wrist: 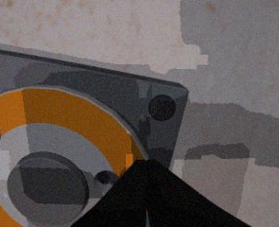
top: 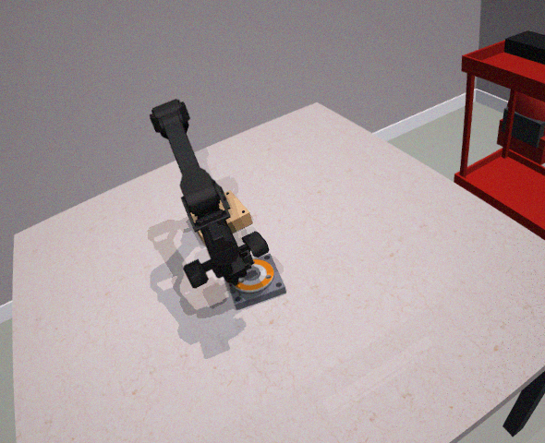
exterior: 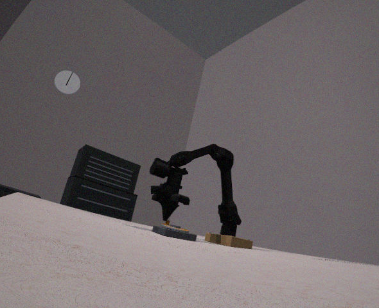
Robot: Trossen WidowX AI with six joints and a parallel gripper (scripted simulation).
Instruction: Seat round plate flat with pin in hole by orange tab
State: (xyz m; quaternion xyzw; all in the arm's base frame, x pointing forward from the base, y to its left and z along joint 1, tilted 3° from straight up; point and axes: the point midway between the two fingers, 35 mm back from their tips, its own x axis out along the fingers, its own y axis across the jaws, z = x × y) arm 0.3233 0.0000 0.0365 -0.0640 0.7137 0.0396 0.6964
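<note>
Right now my gripper tip is 2 cm past the round orange plate, 2 cm to the right of it and 1 cm above it. The rest, counted from my gripper tip: dark grey square base (3 cm behind, 5 cm to the left, 3 cm below).
</note>
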